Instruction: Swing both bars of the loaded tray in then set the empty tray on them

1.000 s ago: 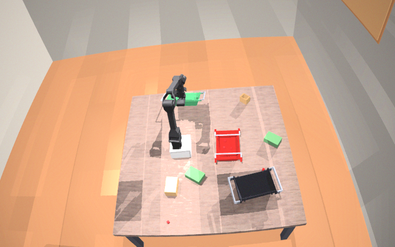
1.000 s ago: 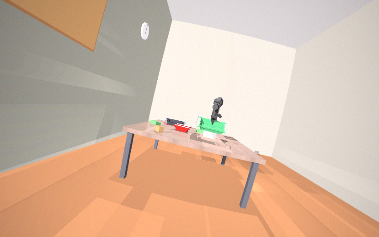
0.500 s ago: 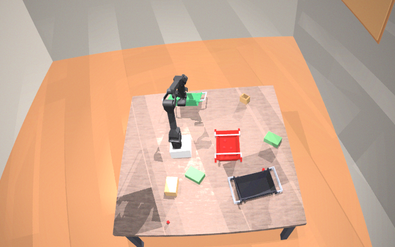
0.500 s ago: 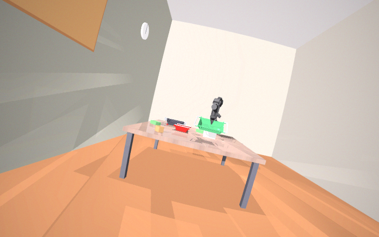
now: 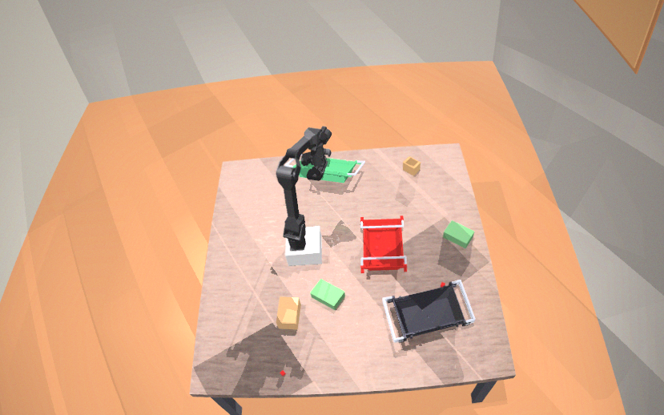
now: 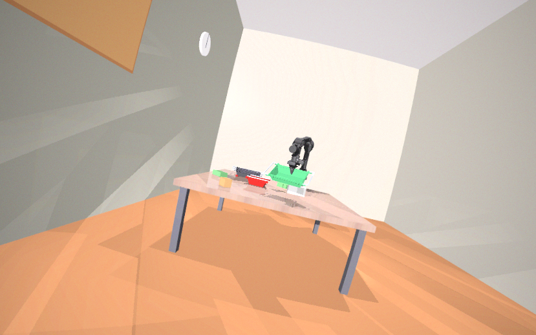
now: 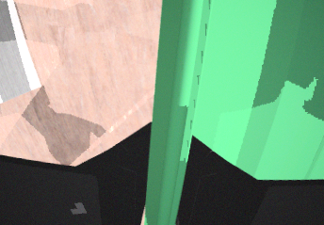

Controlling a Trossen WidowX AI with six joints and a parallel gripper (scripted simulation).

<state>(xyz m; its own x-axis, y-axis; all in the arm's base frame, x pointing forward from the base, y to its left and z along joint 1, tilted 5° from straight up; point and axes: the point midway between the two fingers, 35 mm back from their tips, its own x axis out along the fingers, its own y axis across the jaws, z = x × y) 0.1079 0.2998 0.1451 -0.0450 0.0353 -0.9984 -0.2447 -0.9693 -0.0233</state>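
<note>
Now: gripper tip 2 cm short of the green tray and 7 cm to the right of it. Also, from my gripper tip: small tan box: 44 cm ahead, 19 cm to the left, 16 cm below; red cube: 14 cm behind, 87 cm to the right, 17 cm below.
</note>
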